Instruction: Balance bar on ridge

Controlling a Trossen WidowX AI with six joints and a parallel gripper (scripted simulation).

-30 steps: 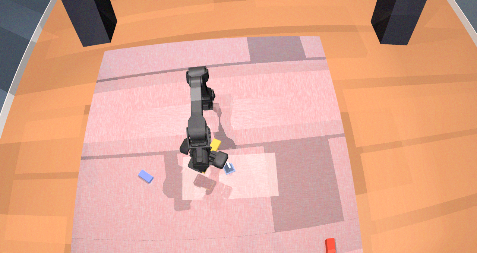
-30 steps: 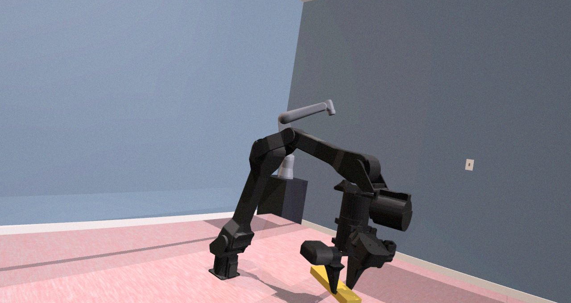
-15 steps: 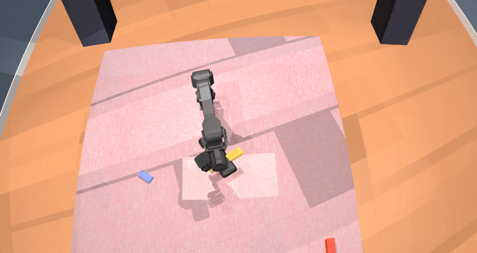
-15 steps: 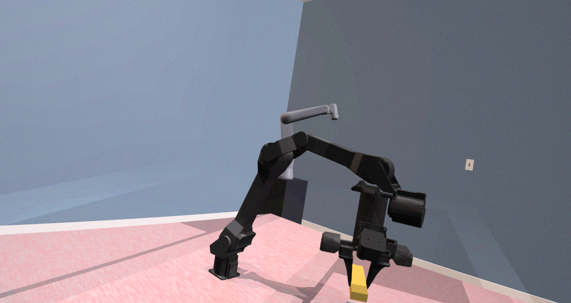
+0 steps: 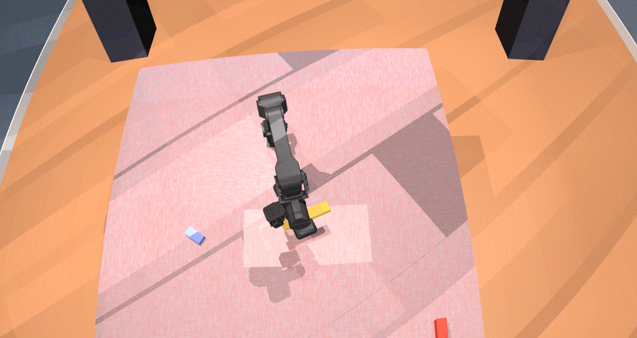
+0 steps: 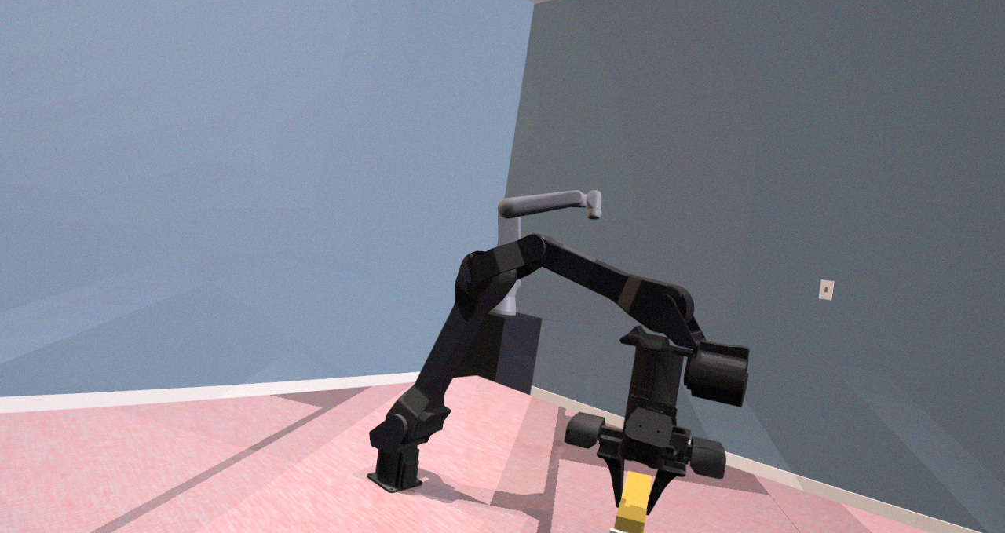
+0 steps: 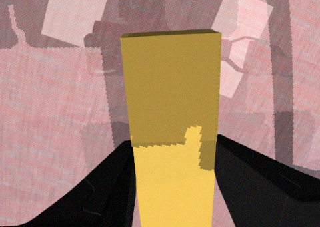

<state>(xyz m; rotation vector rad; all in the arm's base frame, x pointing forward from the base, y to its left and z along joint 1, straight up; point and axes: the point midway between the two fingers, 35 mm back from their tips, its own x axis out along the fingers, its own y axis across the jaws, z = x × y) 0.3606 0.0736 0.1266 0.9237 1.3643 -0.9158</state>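
Right now my gripper tip is 20 mm past the ridge, 20 mm to the right of it and 50 mm above it. The rest, counted from my gripper tip: red block (380 mm ahead, 430 mm to the left, 80 mm below); then yellow bar (10 mm behind, 30 mm to the left); then light blue block (10 mm ahead, 350 mm to the right, 80 mm below).
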